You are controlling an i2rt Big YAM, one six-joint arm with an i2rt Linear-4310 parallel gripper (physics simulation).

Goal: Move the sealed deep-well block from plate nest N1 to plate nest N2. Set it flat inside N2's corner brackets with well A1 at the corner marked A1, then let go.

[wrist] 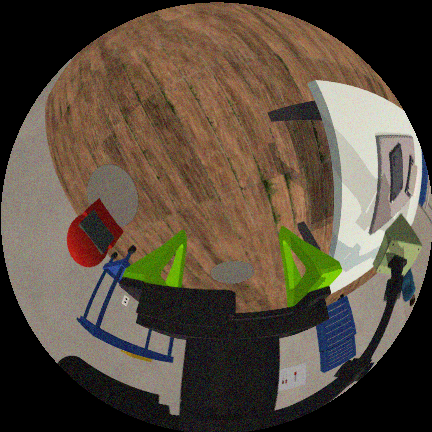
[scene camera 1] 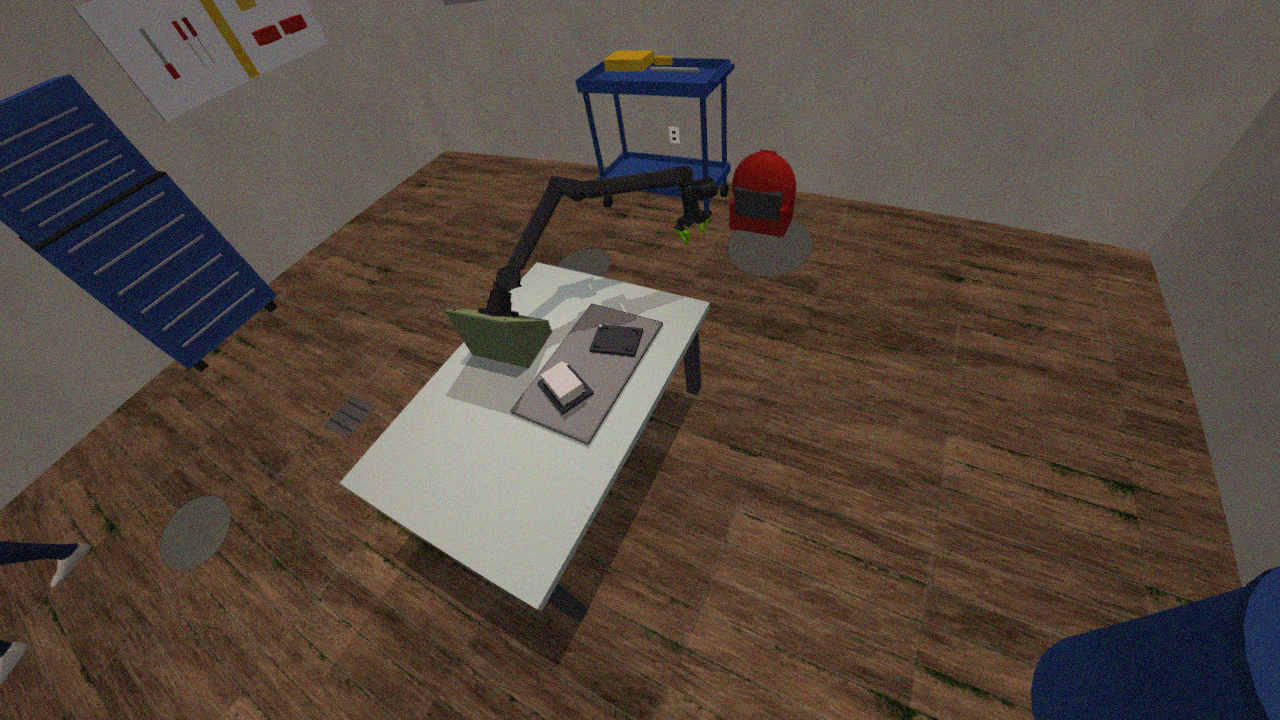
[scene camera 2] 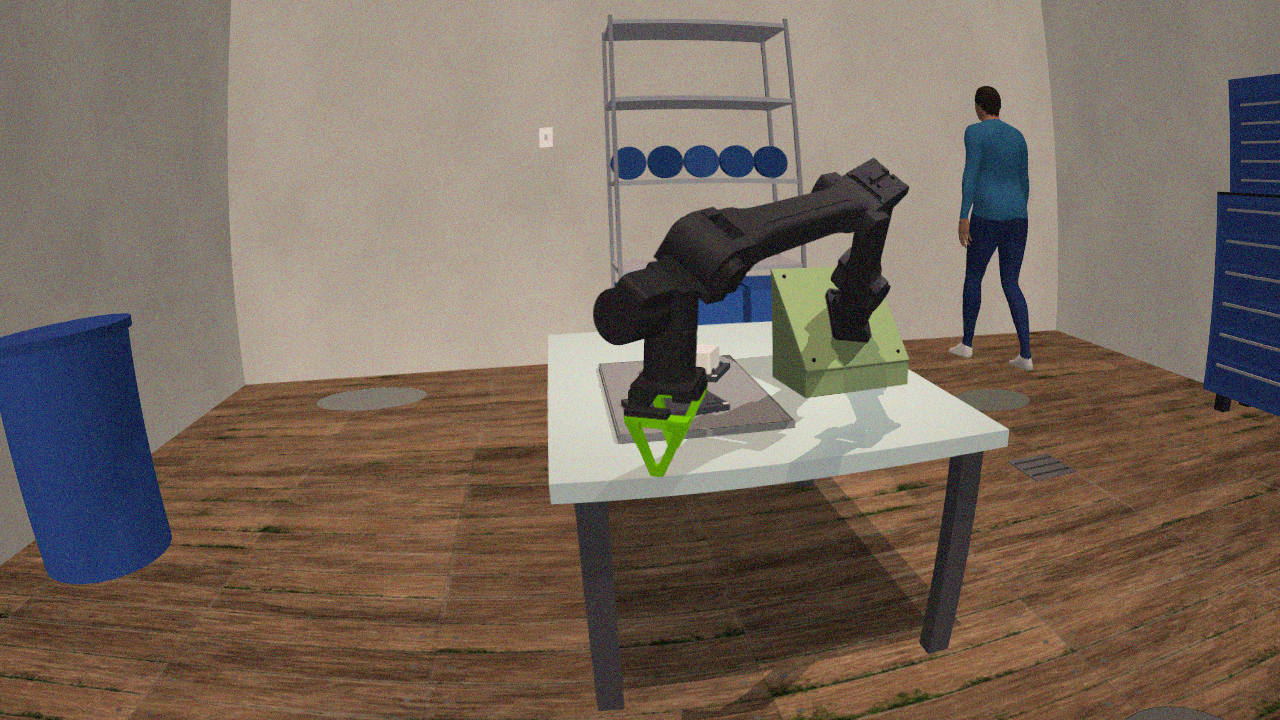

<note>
My gripper is open, holding nothing. Further things: a pale block, a dark nest and a grey perforated plate.
My gripper is seen too in the wrist view and in scene camera 1.
</note>
